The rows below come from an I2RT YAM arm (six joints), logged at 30 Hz.
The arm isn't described. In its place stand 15 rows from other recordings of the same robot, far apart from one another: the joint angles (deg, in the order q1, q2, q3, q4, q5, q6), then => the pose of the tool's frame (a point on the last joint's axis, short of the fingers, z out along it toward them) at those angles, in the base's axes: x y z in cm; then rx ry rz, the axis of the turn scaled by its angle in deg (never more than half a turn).
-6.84, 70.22, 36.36, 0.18, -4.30, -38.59 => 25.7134, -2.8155, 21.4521, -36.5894, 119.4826, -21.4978
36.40, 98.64, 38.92, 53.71, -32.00, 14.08 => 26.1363, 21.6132, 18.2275, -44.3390, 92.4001, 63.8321
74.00, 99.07, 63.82, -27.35, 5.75, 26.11 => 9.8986, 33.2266, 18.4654, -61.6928, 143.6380, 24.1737
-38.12, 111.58, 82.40, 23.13, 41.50, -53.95 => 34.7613, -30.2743, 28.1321, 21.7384, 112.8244, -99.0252
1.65, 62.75, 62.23, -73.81, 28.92, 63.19 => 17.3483, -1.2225, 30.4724, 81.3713, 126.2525, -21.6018
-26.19, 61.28, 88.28, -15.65, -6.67, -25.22 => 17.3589, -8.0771, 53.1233, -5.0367, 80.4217, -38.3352
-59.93, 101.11, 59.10, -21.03, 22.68, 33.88 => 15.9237, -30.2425, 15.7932, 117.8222, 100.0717, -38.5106
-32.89, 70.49, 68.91, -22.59, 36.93, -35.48 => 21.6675, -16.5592, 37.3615, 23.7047, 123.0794, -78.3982
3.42, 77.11, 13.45, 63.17, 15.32, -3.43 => 23.2061, 0.4446, 17.6981, 6.5960, 90.4572, -12.0990
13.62, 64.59, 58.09, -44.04, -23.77, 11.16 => 21.4975, 6.6852, 30.1555, -13.7086, 141.1683, 39.9554
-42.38, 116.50, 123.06, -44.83, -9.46, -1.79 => 34.3744, -30.5740, 36.9778, 39.6285, 121.9799, -13.5345
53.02, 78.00, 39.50, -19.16, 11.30, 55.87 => 15.7437, 19.7482, 17.4157, 8.0332, 149.8717, 26.7602
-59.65, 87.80, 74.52, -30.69, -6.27, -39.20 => 17.5566, -29.2149, 30.3478, 21.6965, 138.6745, -40.2759
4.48, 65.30, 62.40, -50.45, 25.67, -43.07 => 22.1260, 0.1867, 31.5763, -49.0099, 138.7102, -47.6001
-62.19, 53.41, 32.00, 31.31, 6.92, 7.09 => 9.9004, -19.6891, 31.0696, 52.2712, 65.1190, -50.2928
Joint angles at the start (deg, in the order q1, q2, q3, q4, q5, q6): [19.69, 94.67, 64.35, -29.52, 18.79, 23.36]
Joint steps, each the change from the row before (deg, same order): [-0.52, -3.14, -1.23, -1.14, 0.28, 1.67]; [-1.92, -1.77, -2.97, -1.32, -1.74, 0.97]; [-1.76, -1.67, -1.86, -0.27, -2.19, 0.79]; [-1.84, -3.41, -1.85, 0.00, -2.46, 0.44]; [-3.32, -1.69, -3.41, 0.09, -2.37, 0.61]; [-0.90, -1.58, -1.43, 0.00, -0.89, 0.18]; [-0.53, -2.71, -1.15, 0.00, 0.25, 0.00]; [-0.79, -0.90, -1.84, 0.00, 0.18, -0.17]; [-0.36, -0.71, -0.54, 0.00, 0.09, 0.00]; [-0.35, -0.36, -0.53, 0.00, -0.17, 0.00]
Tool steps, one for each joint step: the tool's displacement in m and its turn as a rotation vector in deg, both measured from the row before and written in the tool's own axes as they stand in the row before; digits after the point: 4 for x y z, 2 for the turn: [0.0014, -0.0087, -0.0122, 0.26, -0.75, 2.34]; [0.0106, -0.0150, 0.0025, 0.54, 2.97, 1.77]; [0.0041, -0.0114, -0.0002, -0.83, 1.39, 2.15]; [0.0015, -0.0126, -0.0089, -1.91, -0.29, 2.38]; [0.0081, -0.0199, 0.0053, 0.32, 2.29, 3.14]; [0.0035, -0.0066, -0.0022, -0.42, 0.21, 0.99]; [0.0018, -0.0056, -0.0084, -0.24, -1.53, 0.72]; [0.0061, -0.0071, 0.0022, 0.99, 0.66, 0.35]; [0.0012, -0.0028, -0.0012, 0.18, -0.22, 0.34]; [0.0015, -0.0024, 0.0003, 0.10, 0.20, 0.27]
